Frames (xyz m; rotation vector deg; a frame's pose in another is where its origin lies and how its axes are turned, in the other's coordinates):
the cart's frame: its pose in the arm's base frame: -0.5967 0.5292 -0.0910 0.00 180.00 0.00
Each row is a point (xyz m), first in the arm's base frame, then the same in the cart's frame.
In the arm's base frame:
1: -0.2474 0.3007 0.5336
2: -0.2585 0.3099 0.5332
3: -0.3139 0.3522 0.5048
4: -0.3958 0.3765 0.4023
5: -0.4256 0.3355 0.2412
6: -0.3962 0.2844 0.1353
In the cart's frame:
1: -0.3493 -0.2285 -0.6246
2: -0.3382 -0.2193 -0.6242
3: -0.2828 -0.1770 -0.5958
4: -0.2009 -0.1527 -0.4933
5: -0.1711 -0.1937 -0.3322
6: -0.2005 -0.2448 -0.2263

